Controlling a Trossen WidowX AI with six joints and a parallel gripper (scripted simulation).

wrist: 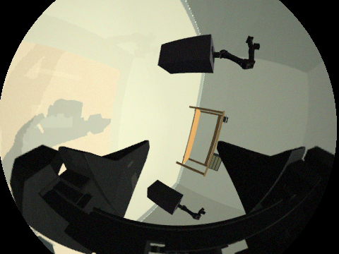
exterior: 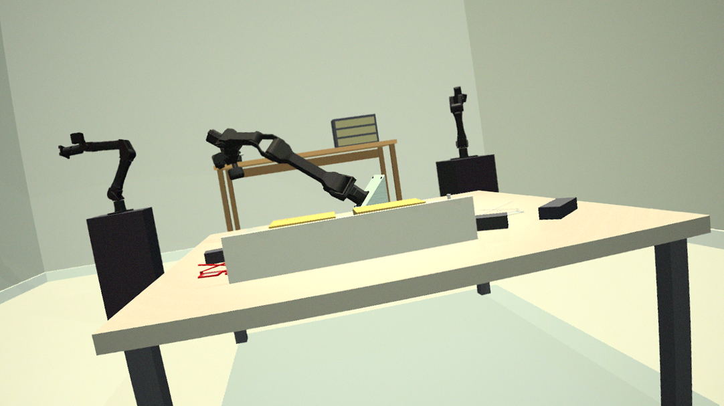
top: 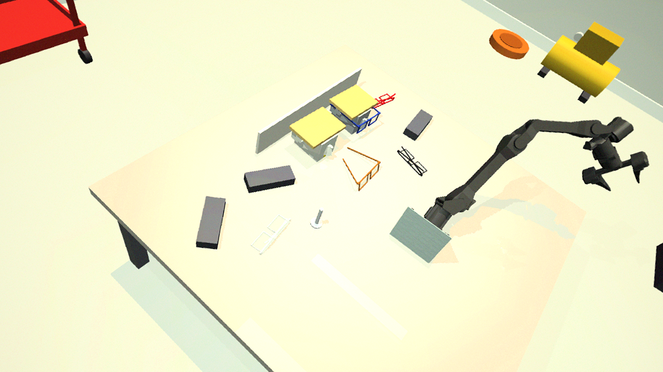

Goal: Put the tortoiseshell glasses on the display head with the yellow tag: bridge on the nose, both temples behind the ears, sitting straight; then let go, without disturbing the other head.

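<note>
Right now the small white post is 78 cm ahead of my gripper tip, 65 cm to the left of it and 25 cm below it. The rest, counted from my gripper tip: white backboard (107 cm ahead, 26 cm to the left, 22 cm below).
</note>
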